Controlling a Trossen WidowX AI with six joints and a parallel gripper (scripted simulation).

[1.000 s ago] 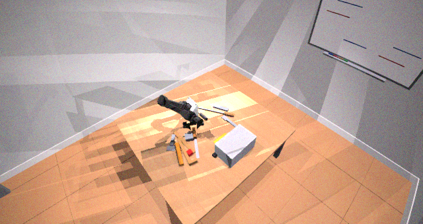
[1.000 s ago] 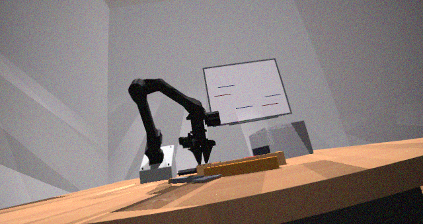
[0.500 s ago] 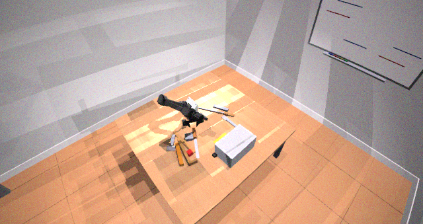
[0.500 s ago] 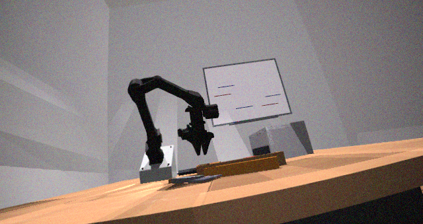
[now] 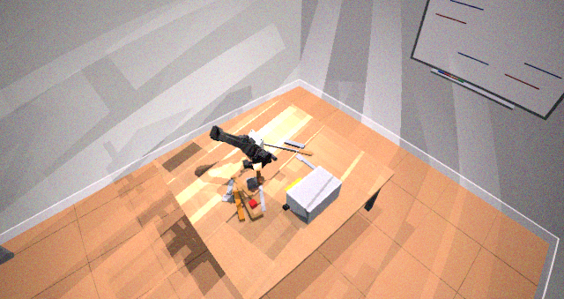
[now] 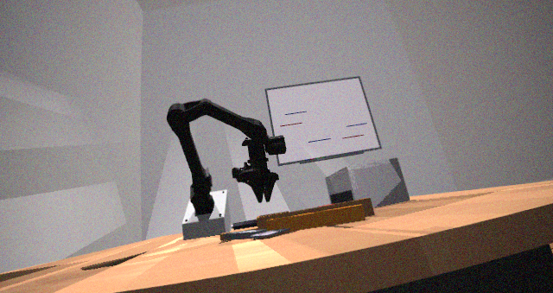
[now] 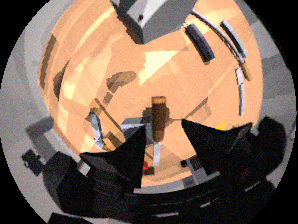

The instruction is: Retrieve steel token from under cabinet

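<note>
The grey block lies 70 mm to the right of my gripper tip, 60 mm below it and 20 mm ahead of it. The rest, counted from my gripper tip: orange bar 240 mm to the right, 120 mm ahead, 60 mm below; thin wooden stick 140 mm to the right, 70 mm below, 30 mm ahead; red block 170 mm ahead, 160 mm to the right, 60 mm below.
</note>
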